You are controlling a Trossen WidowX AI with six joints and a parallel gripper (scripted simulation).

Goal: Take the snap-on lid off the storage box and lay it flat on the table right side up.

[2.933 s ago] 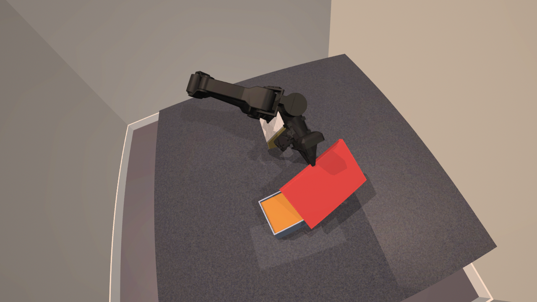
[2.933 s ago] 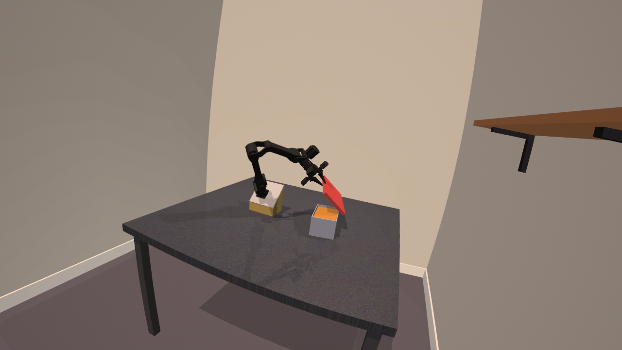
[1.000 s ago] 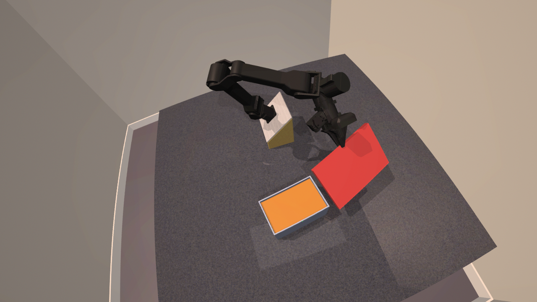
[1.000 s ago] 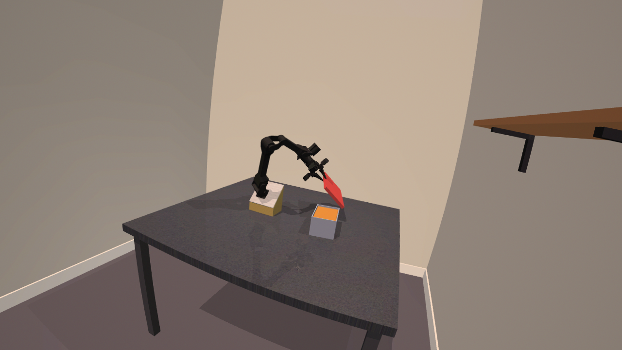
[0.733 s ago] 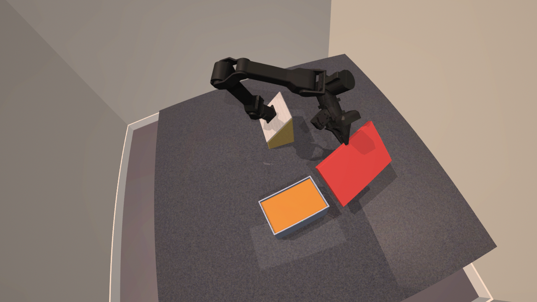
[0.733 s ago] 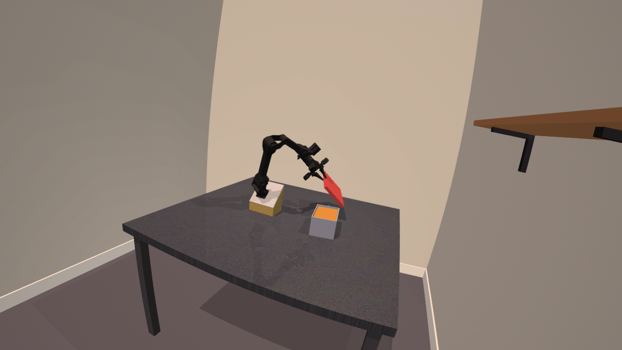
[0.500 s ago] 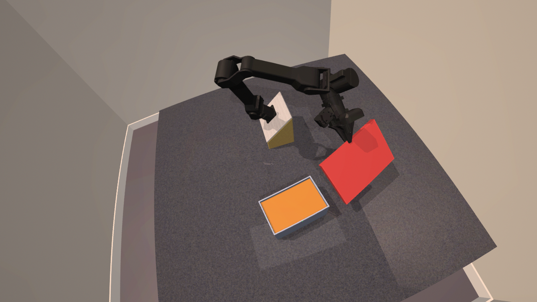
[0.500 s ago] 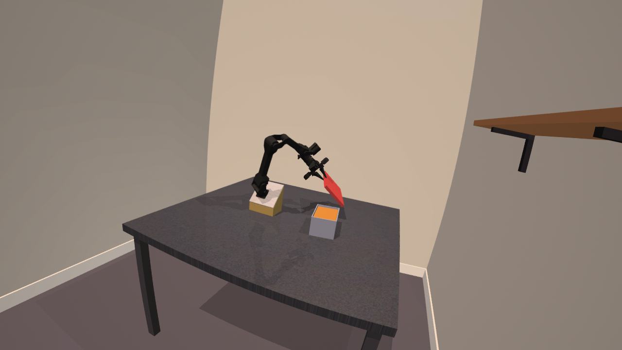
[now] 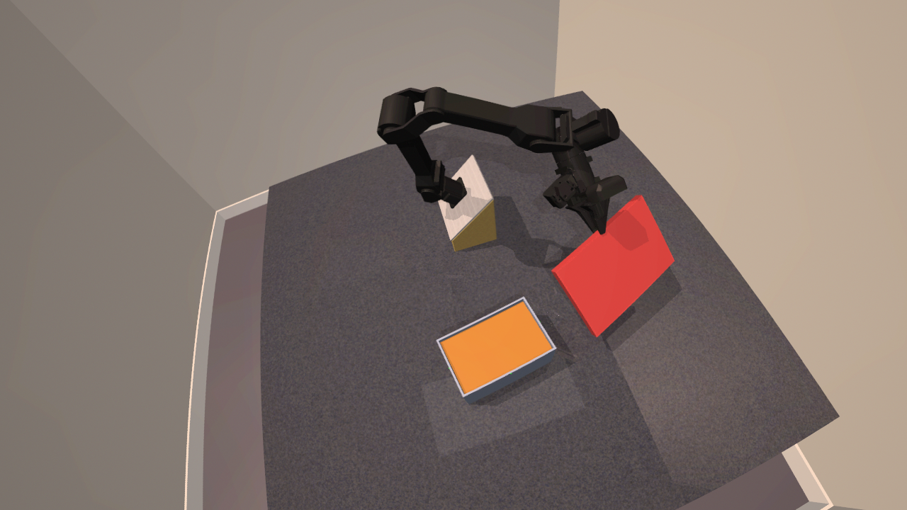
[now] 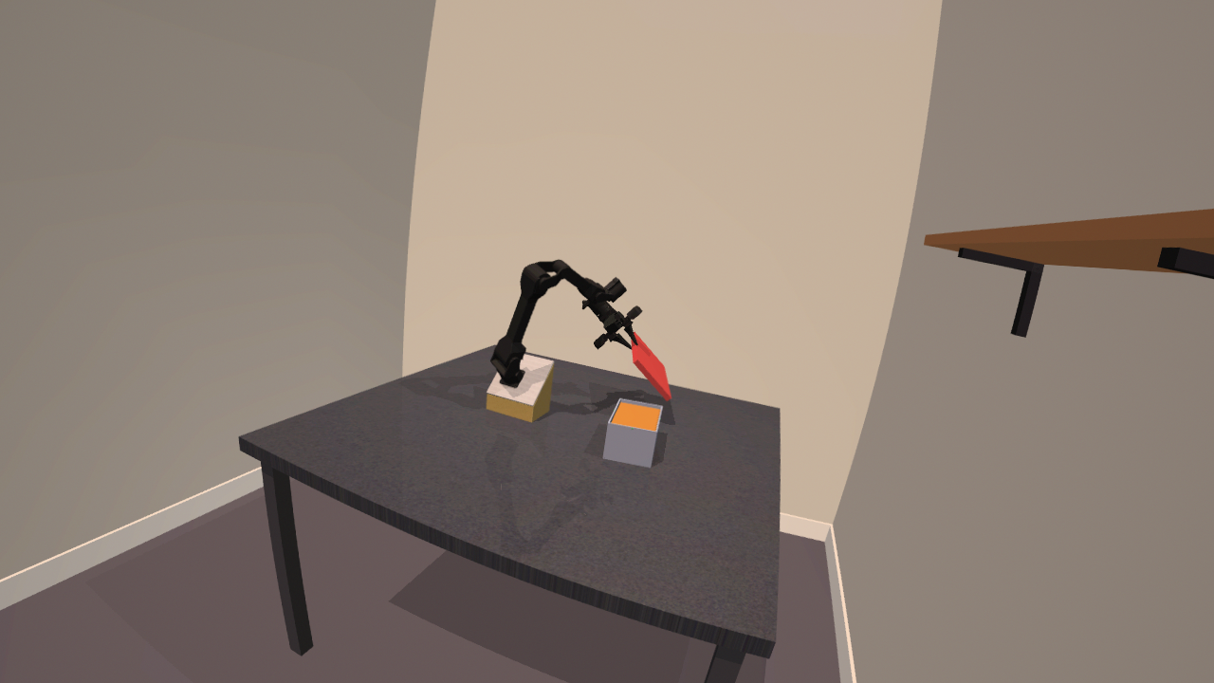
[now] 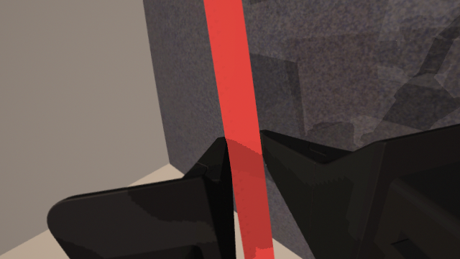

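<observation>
The red lid is 5 cm below my gripper tip, 5 cm ahead of it and 3 cm to the left of it. Round my gripper tip: storage box 25 cm to the right, 18 cm below, 11 cm ahead.
</observation>
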